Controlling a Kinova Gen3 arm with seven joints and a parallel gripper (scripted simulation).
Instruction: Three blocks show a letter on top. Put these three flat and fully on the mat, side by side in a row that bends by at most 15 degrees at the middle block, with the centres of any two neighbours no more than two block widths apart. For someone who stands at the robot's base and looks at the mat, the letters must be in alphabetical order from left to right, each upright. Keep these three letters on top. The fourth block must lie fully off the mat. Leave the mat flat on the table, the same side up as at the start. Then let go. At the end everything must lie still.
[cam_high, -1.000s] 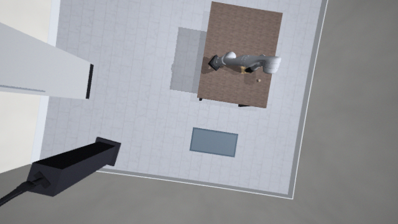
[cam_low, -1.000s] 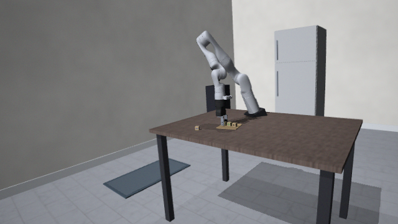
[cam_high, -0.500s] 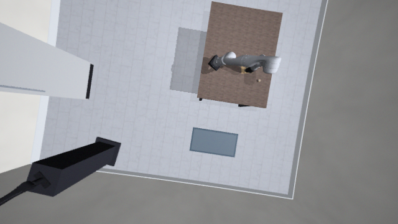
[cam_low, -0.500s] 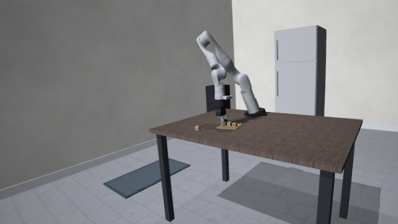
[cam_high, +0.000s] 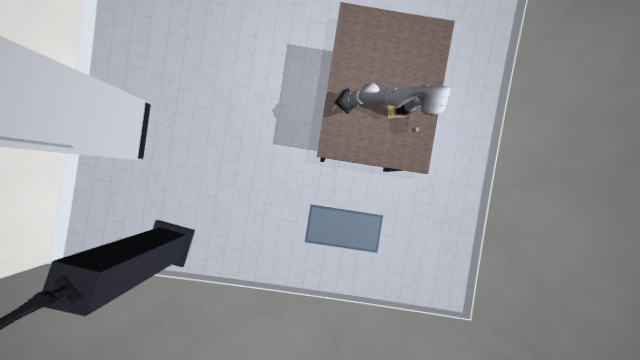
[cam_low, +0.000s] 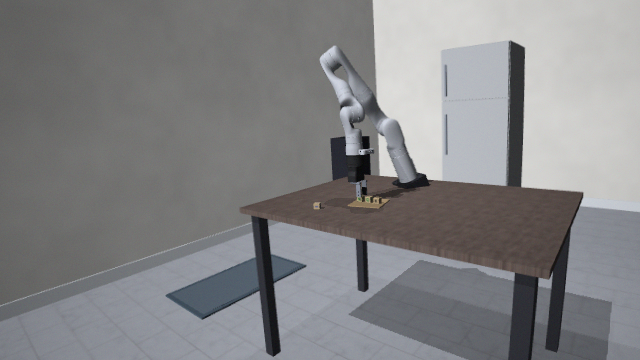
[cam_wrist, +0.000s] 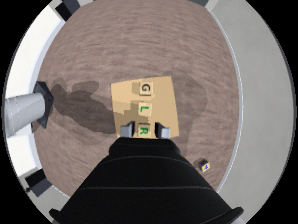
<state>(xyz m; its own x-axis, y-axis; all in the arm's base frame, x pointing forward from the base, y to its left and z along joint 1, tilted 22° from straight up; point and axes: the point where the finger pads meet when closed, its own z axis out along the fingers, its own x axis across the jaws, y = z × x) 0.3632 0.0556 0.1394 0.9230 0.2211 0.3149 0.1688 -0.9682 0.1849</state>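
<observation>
My gripper is now 4 cm above the mat, 3 cm to the right of it and 1 cm past it. From my hand the other things lie so: tan block: 19 cm ahead, 8 cm to the right, 3 cm below.
</observation>
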